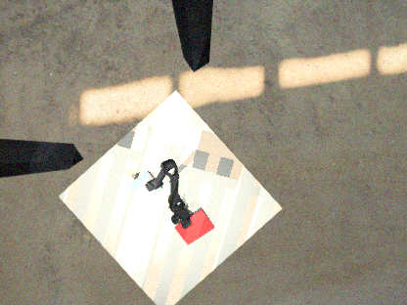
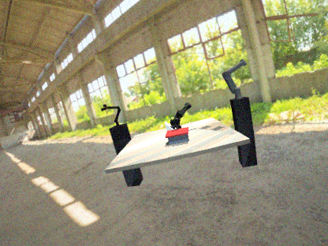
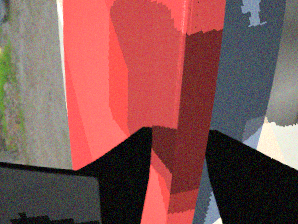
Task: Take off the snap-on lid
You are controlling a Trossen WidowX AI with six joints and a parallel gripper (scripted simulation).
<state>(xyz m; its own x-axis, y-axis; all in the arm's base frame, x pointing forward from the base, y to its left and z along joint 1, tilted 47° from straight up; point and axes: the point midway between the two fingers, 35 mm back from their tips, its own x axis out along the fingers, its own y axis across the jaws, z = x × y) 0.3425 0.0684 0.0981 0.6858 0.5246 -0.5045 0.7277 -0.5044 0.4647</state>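
My gripper tip is now 80 mm short of the red lid. The rest, counted from my gripper tip: storage box: 70 mm ahead, 60 mm below.
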